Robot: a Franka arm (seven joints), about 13 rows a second.
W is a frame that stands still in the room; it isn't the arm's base.
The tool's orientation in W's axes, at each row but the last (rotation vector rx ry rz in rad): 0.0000 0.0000 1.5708; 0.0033 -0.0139 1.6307; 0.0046 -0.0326 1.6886; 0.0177 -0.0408 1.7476; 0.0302 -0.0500 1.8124; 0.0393 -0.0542 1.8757; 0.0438 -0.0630 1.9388; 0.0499 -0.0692 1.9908; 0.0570 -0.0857 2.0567
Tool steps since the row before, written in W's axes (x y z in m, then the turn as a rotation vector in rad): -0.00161 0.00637 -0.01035 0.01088 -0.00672 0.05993; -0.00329 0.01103 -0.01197 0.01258 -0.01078 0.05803; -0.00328 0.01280 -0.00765 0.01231 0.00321 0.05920; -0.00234 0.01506 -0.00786 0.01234 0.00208 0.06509; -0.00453 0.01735 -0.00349 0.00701 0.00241 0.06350; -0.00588 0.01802 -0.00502 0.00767 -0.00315 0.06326; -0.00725 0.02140 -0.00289 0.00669 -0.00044 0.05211; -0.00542 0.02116 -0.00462 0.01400 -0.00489 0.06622; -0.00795 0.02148 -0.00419 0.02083 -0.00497 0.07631
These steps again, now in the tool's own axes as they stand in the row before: 0.00637 0.00161 -0.01035 -0.00672 -0.01088 0.05993; 0.01108 0.00271 -0.01207 -0.01090 -0.01232 0.05806; 0.01292 0.00190 -0.00790 0.00305 -0.01372 0.05890; 0.01495 -0.00021 -0.00839 0.00214 -0.01365 0.06483; 0.01774 0.00031 -0.00433 0.00367 -0.00853 0.06325; 0.01865 0.00029 -0.00605 -0.00184 -0.00748 0.06333; 0.02236 -0.00087 -0.00428 0.00036 -0.00729 0.05203; 0.02117 -0.00356 -0.00615 -0.00574 -0.01251 0.06645; 0.02231 -0.00285 -0.00604 -0.00822 -0.01888 0.07654
